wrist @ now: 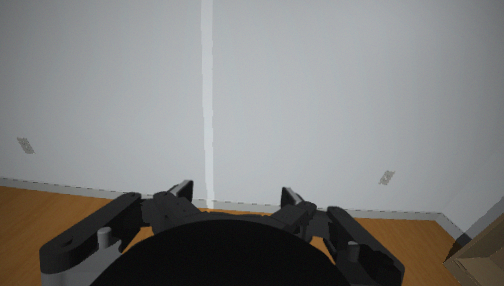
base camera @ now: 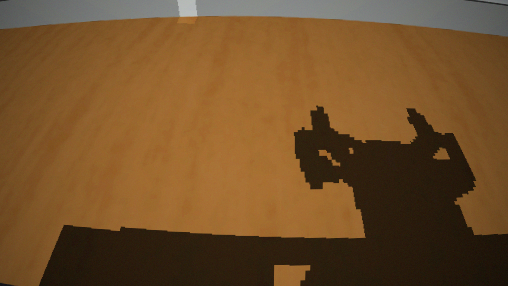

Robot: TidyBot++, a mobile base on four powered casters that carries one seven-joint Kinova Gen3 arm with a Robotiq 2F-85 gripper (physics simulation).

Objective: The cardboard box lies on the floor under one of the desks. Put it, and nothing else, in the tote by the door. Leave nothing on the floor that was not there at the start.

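Frame: origin at the arm's base, x back, y right, z up, level; centimetres.
Where they show: gripper, between the fingertips: [wrist: 237, 193].
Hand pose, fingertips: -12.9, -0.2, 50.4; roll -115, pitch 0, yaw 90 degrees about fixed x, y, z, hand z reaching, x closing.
After its pixels a point has its place, as x, y, z.
My gripper [wrist: 237, 193] {-12.9, -0.2, 50.4} is open, with its two fingers wide apart at the bottom of the wrist view and nothing between them. It points toward a pale grey wall, above the wood floor. In the base camera view the dark shadow of the arm and the open gripper lies on the floor. The cardboard box, the desks and the tote do not show in either view.
The grey wall [wrist: 300, 100] {-85.0, 27.0, 44.6} with a light vertical strip [wrist: 207, 100] {-85.4, -20.3, 39.7} stands ahead. Two outlets [wrist: 25, 145] {-85.4, -140.3, 1.1} [wrist: 386, 177] {-83.9, 97.8, 0.9} are on it. A skirting board runs along the wood floor [base camera: 200, 125] {-44.5, -10.3, -39.6} [wrist: 30, 215] {-64.7, -135.4, -39.6}. Part of a tan bookshelf [wrist: 452, 264] {-45.8, 135.3, -34.4} shows at the lower right, by the wall corner.
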